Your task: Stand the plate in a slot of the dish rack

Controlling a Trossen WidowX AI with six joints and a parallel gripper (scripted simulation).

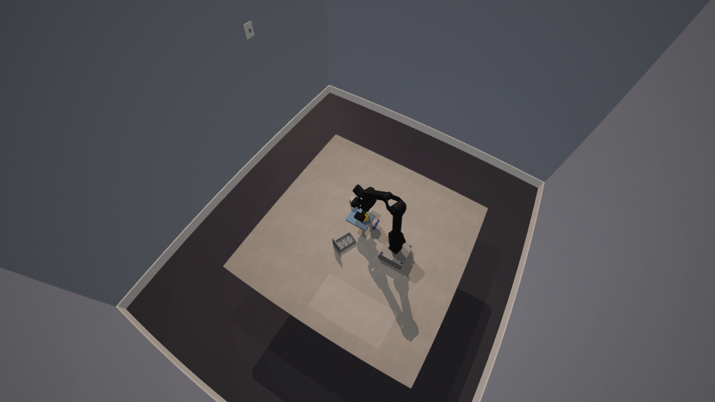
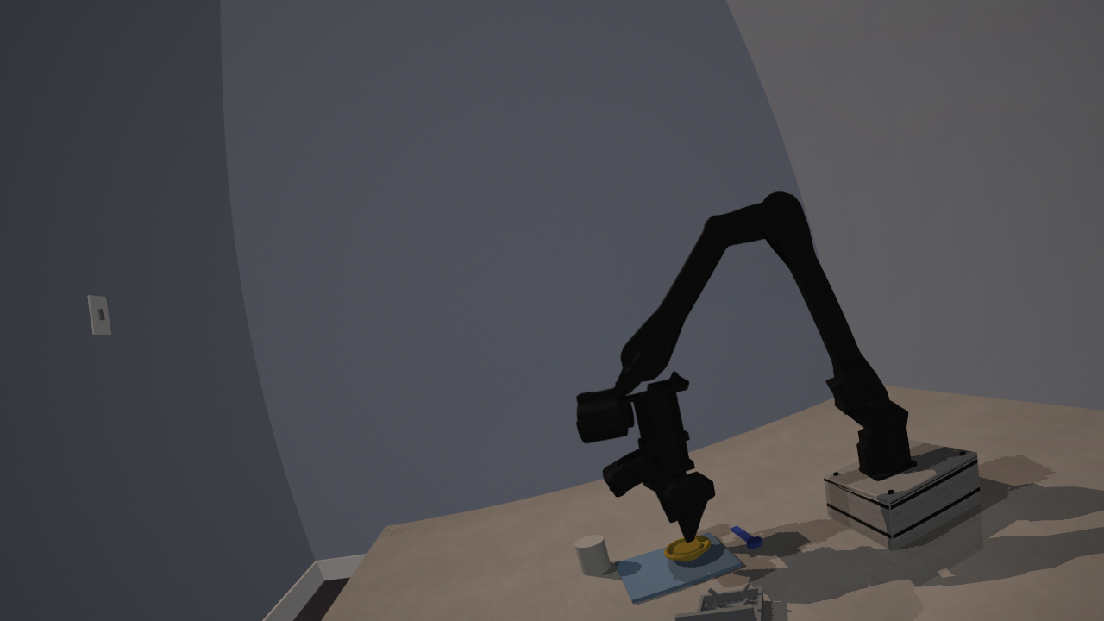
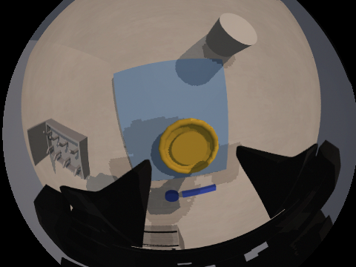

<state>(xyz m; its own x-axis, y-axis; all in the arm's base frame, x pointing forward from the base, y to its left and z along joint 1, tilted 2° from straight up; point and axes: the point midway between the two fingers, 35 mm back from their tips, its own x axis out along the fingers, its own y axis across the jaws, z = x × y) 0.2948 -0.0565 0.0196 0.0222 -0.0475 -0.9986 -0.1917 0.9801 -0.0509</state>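
Now: gripper tip 3 cm above the yellow plate. From my gripper tip the other things lie so: white cup: 13 cm ahead, 3 cm to the right, 2 cm below; then blue spoon: 9 cm behind, 4 cm below, 1 cm to the right; then blue-grey mat: 4 cm below, 2 cm to the left, 2 cm ahead.
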